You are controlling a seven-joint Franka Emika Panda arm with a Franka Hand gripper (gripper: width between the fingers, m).
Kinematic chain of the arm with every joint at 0, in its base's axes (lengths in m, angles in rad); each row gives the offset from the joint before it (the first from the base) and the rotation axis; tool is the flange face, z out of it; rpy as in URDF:
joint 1: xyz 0 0 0.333 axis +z
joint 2: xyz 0 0 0 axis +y
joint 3: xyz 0 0 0.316 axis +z
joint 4: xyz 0.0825 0 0 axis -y
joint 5: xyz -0.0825 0 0.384 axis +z
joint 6: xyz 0 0 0 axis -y
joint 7: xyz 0.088 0 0 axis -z
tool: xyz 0 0 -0.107 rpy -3.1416 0 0
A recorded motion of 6 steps. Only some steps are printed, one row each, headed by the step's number.
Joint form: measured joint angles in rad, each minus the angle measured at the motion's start. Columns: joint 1, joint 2, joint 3, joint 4, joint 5, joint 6, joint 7.
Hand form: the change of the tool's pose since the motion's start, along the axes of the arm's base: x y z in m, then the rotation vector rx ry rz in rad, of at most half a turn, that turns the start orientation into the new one. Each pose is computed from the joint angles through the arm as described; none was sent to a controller.
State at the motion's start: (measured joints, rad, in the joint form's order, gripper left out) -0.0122 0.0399 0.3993 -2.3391 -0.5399 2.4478 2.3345
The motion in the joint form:
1: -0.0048 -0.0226 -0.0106 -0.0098 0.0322 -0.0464 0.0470
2: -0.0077 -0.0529 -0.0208 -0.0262 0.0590 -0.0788 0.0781
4: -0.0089 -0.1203 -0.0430 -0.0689 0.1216 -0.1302 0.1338
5: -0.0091 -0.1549 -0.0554 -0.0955 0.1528 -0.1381 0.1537
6: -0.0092 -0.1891 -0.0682 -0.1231 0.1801 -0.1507 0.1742
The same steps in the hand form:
1: -0.0026 -0.0128 0.0027 -0.0032 0.0145 -0.0983
2: -0.0074 -0.0238 0.0073 -0.0061 0.0205 -0.1705
4: -0.0207 -0.0434 0.0162 0.0006 0.0306 -0.3075
5: -0.0279 -0.0523 0.0200 0.0136 0.0299 -0.3635
6: -0.0359 -0.0617 0.0225 0.0215 0.0323 -0.4194

